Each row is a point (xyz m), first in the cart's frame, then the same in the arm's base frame.
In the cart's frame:
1: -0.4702 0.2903 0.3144
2: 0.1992 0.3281 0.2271
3: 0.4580 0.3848 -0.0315
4: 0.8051 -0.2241 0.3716
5: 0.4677 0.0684 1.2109
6: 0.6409 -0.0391 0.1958
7: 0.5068 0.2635 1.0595
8: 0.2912 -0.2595 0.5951
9: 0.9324 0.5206 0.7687
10: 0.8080 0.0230 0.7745
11: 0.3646 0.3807 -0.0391
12: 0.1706 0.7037 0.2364
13: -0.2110 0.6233 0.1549
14: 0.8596 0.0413 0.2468
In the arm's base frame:
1: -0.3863 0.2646 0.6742
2: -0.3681 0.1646 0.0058
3: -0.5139 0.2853 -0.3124
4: -0.5273 -0.5106 -0.4543
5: 0.2815 -0.6632 0.0216
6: -0.5712 -0.2232 -0.3674
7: 0.2827 -0.4358 -0.0824
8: -0.4211 -0.5268 0.0969
9: 0.2480 -0.1846 -0.5996
10: -0.0589 -0.5443 -0.4007
11: -0.5314 0.3113 -0.2240
12: -0.1374 0.4611 -0.0237
13: -0.2873 0.5458 0.3356
14: -0.4612 -0.2472 -0.5777

